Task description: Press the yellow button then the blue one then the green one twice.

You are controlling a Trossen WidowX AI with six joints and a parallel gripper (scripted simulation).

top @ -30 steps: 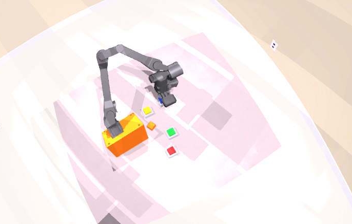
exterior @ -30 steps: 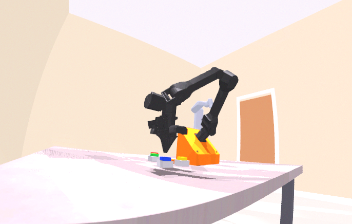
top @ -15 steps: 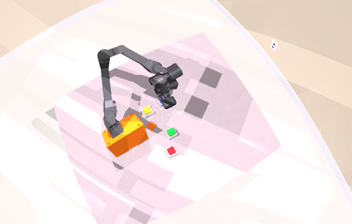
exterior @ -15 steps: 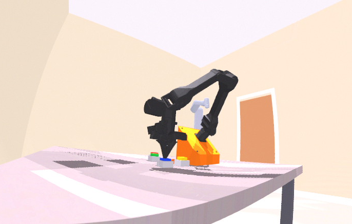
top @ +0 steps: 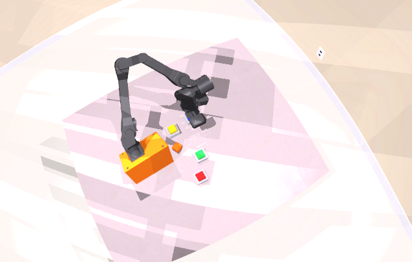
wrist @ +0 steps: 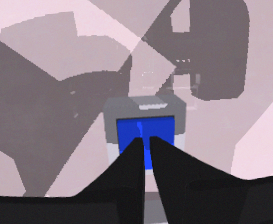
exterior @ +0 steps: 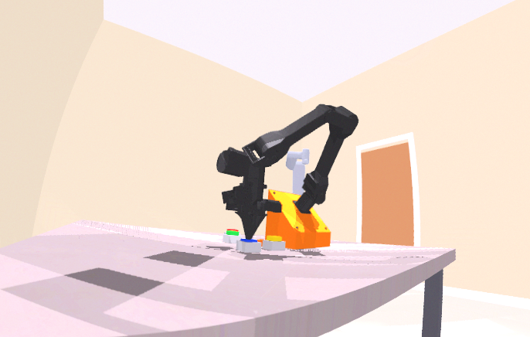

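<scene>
Right now my gripper tip is 1 cm above the blue button. Also, from my gripper tip: green button: 17 cm to the right, 7 cm behind; yellow button: 10 cm behind, 1 cm to the right; small orange block: 13 cm behind, 8 cm to the right, 2 cm below.
</scene>
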